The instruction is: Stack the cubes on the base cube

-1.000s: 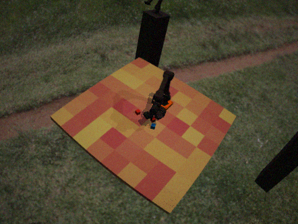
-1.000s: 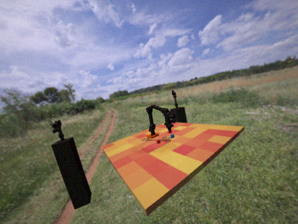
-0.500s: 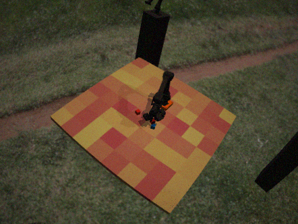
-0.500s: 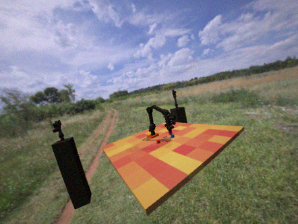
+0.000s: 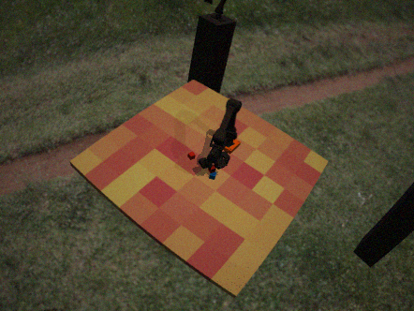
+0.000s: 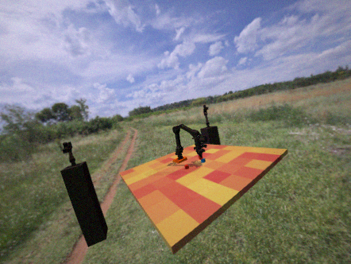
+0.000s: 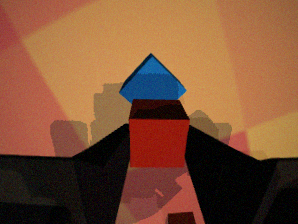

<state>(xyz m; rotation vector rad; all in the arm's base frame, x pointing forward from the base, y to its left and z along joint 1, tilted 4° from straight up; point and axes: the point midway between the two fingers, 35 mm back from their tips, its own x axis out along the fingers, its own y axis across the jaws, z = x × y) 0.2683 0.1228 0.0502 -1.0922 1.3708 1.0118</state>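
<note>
Right now my gripper tip is 40 mm above the blue cube and 20 mm to the right of it.
</note>
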